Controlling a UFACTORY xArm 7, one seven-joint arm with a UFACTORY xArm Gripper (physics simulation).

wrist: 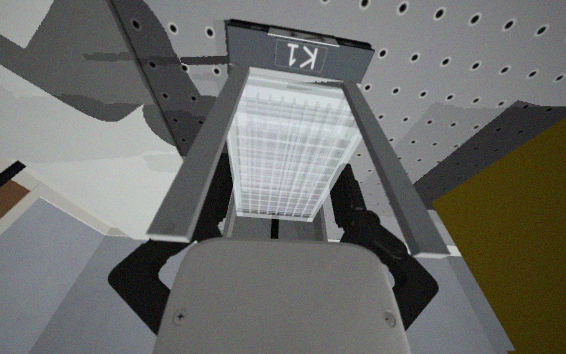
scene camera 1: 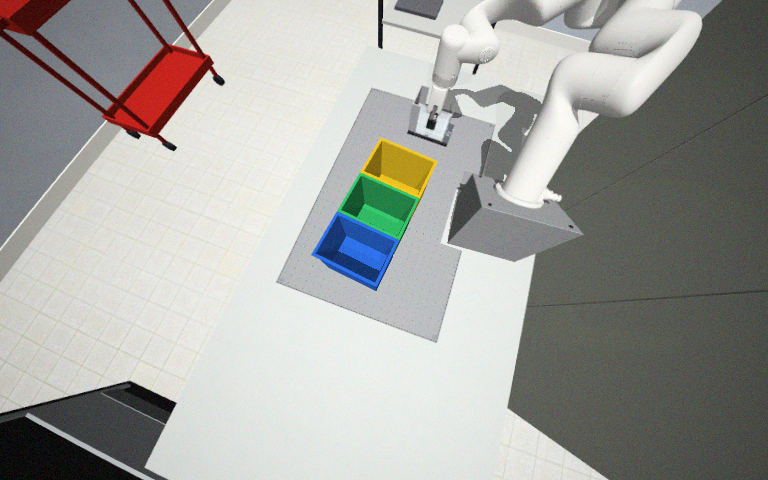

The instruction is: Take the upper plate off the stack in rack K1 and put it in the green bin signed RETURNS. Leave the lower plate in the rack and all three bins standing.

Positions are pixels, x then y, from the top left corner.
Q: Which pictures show the yellow bin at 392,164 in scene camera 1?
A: The wrist view and scene camera 1: all of them.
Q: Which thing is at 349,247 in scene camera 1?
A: A blue bin.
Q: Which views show the green bin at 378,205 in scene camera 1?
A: Scene camera 1 only.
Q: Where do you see a gridded plate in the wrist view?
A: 285,158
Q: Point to a yellow bin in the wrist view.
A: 500,219
